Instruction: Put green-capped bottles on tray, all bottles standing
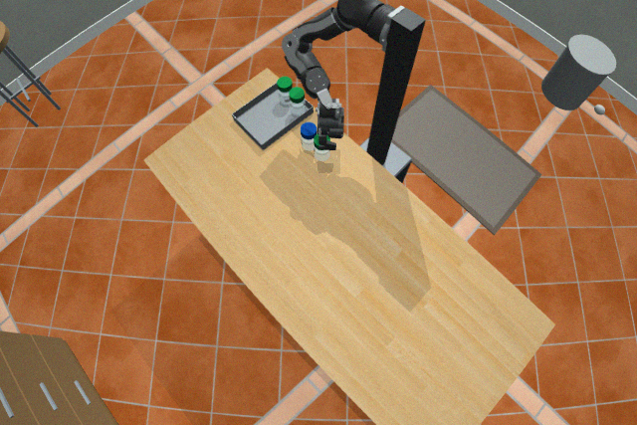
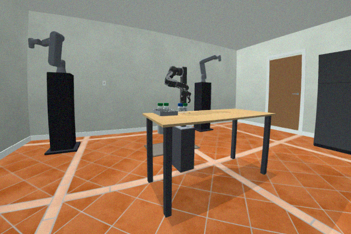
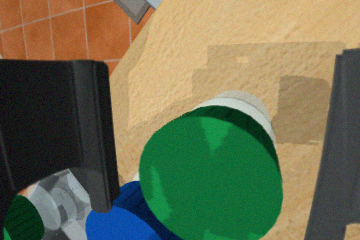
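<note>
The blue-capped bottle lies 70 mm to the right of my hand, 70 mm below it and 10 mm ahead of it. The rest, counted from my hand: tray: 260 mm to the right, 100 mm below, 20 mm ahead.
</note>
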